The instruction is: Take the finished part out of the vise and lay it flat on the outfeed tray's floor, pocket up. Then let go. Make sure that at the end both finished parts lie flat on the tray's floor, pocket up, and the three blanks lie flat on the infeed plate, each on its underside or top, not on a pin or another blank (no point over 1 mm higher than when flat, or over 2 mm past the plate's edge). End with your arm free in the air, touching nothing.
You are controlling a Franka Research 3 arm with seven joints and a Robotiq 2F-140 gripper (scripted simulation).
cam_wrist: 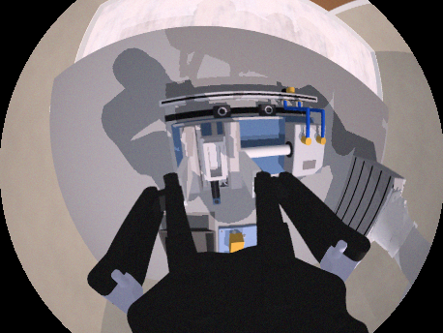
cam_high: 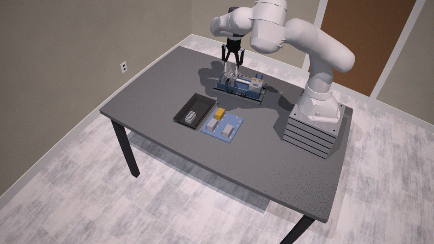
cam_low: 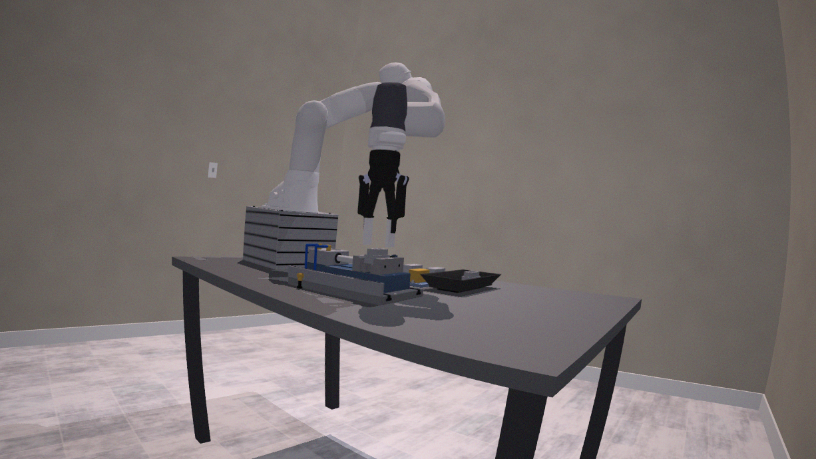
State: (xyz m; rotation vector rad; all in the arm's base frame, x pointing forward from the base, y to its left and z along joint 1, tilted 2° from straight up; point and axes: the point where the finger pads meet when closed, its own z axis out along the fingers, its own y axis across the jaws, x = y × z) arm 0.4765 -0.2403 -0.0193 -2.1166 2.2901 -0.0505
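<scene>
My gripper is now 70 mm past the blue vise, 10 mm to the right of it and 110 mm above it. Also, from my hand: yellow block (10 mm behind, 270 mm to the left, 130 mm below); then grey rail (70 mm behind, 90 mm to the right, 120 mm below); then blue plate (50 mm behind, 320 mm to the left, 150 mm below).
</scene>
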